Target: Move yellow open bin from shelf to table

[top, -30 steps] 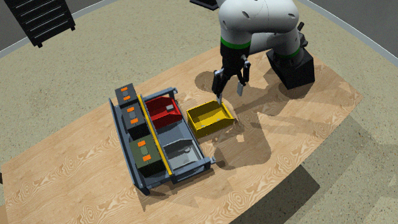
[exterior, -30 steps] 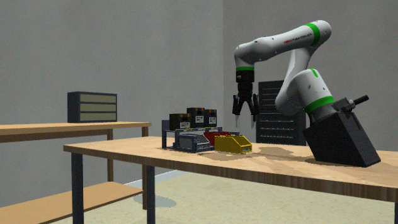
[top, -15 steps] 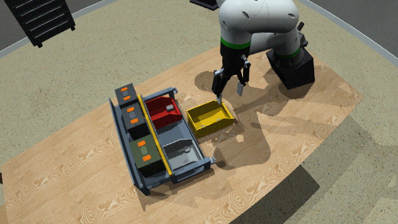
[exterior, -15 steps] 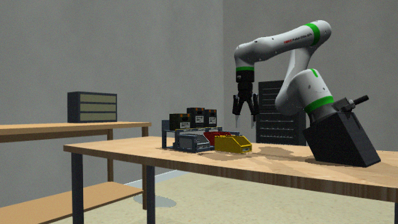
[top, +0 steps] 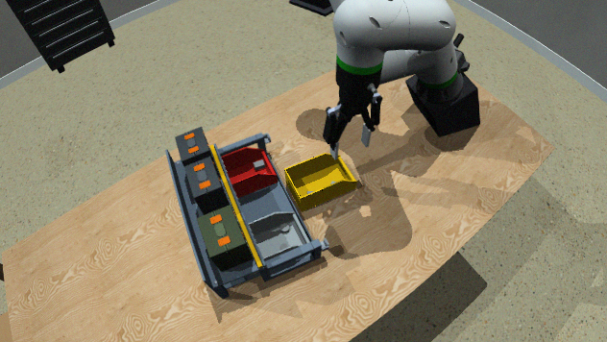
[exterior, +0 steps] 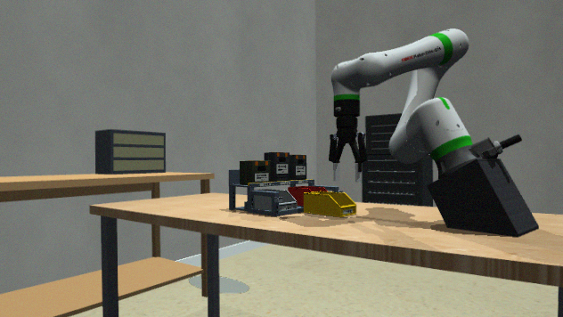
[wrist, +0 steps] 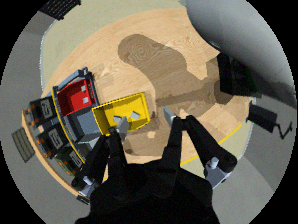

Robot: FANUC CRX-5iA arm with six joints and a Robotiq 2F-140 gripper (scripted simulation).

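The yellow open bin is 7 cm ahead of my hand, 3 cm to the right of it and 11 cm below it. Also, from my hand: red bin: 20 cm ahead, 21 cm to the right, 11 cm below; yellow rail: 30 cm ahead, 13 cm to the right, 4 cm below; grey bin: 29 cm ahead, 1 cm to the right, 11 cm below.
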